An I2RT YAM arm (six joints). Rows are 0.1 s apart.
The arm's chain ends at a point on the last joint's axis. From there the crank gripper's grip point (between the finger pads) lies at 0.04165 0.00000 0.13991 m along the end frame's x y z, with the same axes.
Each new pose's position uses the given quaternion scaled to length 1; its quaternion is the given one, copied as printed.
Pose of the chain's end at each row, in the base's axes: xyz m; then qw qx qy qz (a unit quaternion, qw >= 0):
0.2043, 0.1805, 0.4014, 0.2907, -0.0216, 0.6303, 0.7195
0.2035, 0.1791, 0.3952, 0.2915, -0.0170, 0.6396, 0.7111
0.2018, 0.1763, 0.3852, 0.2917, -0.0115, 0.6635, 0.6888
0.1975, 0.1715, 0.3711, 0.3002, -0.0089, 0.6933, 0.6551
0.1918, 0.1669, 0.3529, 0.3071, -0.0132, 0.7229, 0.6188
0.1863, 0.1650, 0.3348, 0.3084, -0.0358, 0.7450, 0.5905
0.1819, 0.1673, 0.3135, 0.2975, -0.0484, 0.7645, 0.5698
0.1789, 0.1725, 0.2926, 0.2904, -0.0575, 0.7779, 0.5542
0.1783, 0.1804, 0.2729, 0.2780, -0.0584, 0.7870, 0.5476
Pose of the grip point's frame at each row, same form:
0.2167, 0.3255, 0.4134, 0.2907, -0.0216, 0.6303, 0.7195
0.2177, 0.3241, 0.4040, 0.2915, -0.0170, 0.6396, 0.7111
0.2192, 0.3212, 0.3851, 0.2917, -0.0115, 0.6635, 0.6888
0.2200, 0.3152, 0.3587, 0.3002, -0.0089, 0.6933, 0.6551
0.2179, 0.3082, 0.3274, 0.3071, -0.0132, 0.7229, 0.6188
0.2110, 0.3041, 0.2982, 0.3084, -0.0358, 0.7450, 0.5905
0.2037, 0.3043, 0.2680, 0.2975, -0.0484, 0.7645, 0.5698
0.1989, 0.3075, 0.2408, 0.2904, -0.0575, 0.7779, 0.5542
0.1956, 0.3144, 0.2176, 0.2780, -0.0584, 0.7870, 0.5476

